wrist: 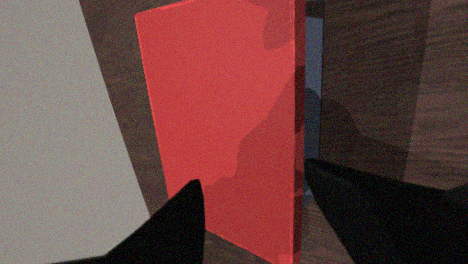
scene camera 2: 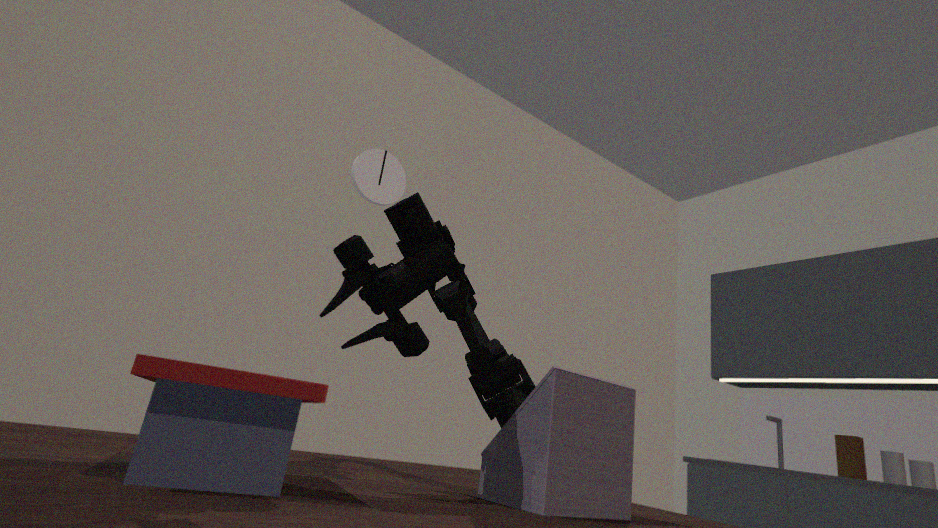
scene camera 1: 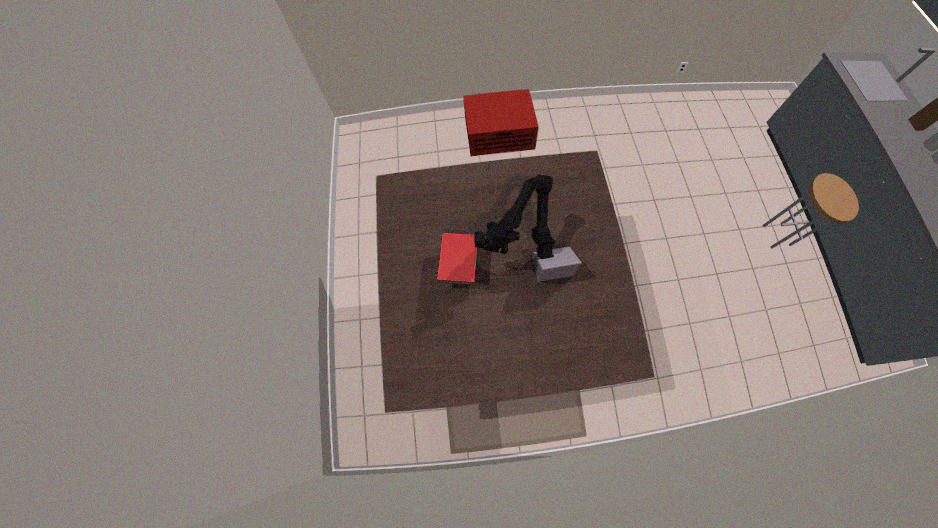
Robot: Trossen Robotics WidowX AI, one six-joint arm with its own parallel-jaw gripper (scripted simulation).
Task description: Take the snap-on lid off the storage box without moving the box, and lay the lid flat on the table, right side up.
Scene:
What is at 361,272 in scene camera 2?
My gripper.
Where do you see a blue-grey storage box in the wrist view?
313,44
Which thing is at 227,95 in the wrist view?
A red lid.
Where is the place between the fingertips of my gripper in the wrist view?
253,178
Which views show the red lid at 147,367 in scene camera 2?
The wrist view, scene camera 2 and scene camera 1: all of them.

